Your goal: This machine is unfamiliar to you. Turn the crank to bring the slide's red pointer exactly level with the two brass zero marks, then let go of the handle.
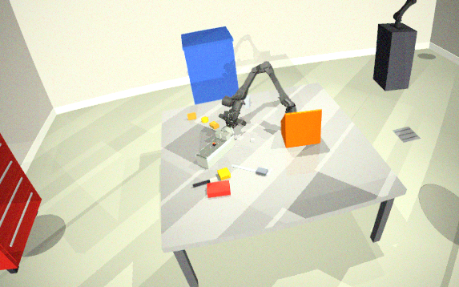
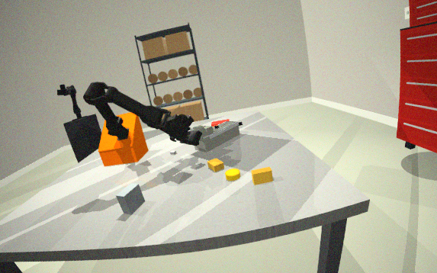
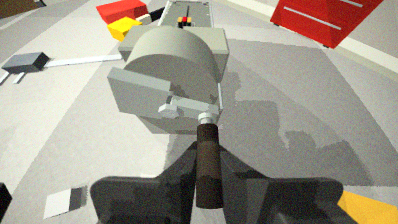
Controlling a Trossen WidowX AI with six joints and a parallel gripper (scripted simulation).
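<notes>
Right now the dark brown crank handle is 3 cm above my gripper tip, 1 cm to the right of it and 1 cm behind it. Also, from my gripper tip: yellow block 34 cm to the left, 5 cm ahead, 4 cm below; grey cube 38 cm to the right, 17 cm behind, 2 cm below; red pointer 15 cm to the left, 9 cm ahead, 3 cm above.
</notes>
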